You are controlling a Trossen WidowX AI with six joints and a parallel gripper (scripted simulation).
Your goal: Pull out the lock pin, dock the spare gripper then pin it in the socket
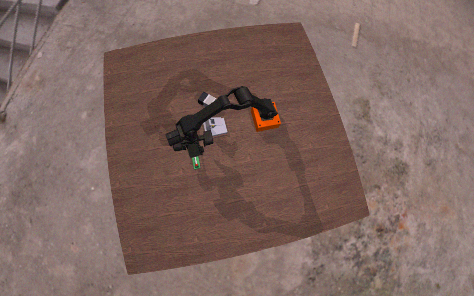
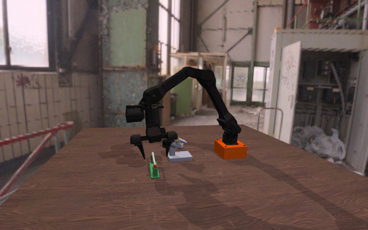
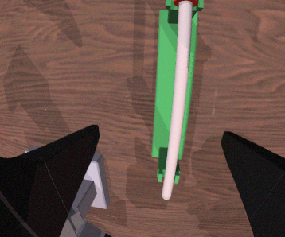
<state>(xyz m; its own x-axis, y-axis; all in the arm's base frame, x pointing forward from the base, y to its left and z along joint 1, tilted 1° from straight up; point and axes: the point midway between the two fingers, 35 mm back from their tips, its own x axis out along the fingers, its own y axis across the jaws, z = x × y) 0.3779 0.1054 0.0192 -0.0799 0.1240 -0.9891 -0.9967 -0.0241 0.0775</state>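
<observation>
Right now my gripper tip is 20 mm to the right of the green stand, 20 mm above it and 10 mm short of it. Round my gripper tip: grey mount 110 mm behind, 100 mm to the right, 10 mm above; then spare gripper 240 mm to the right, 110 mm behind, 20 mm below.
</observation>
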